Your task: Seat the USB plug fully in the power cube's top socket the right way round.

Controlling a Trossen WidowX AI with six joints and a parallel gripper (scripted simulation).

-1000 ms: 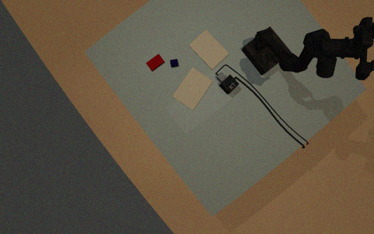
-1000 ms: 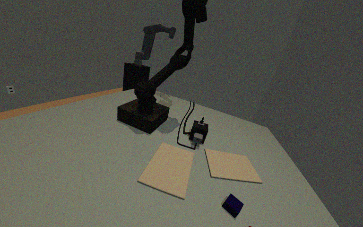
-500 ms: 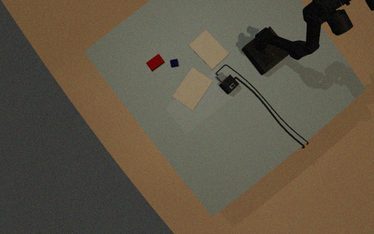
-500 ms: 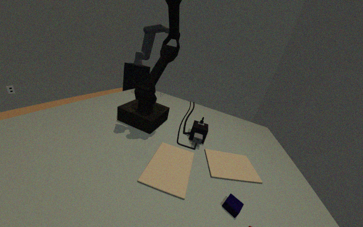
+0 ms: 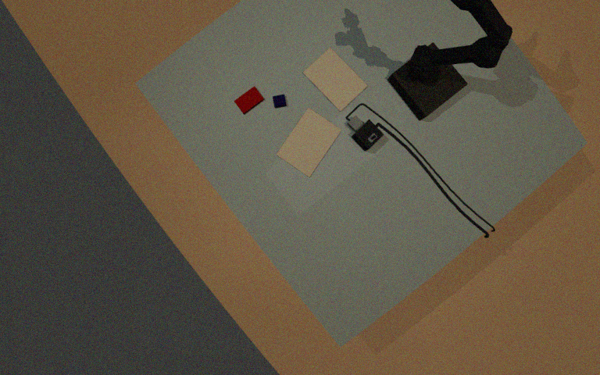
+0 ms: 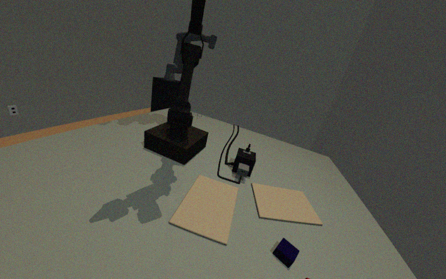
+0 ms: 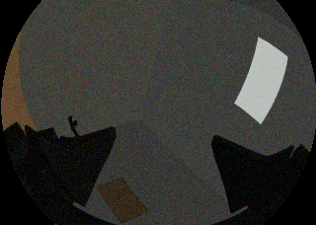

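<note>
The USB plug lies 26 cm ahead of my gripper tip, 32 cm to the left of it and 68 cm below it. From my gripper tip the other things lie so: blue block 46 cm ahead, 2 cm to the left, 76 cm below; then red block 55 cm ahead, 5 cm to the right, 76 cm below.
</note>
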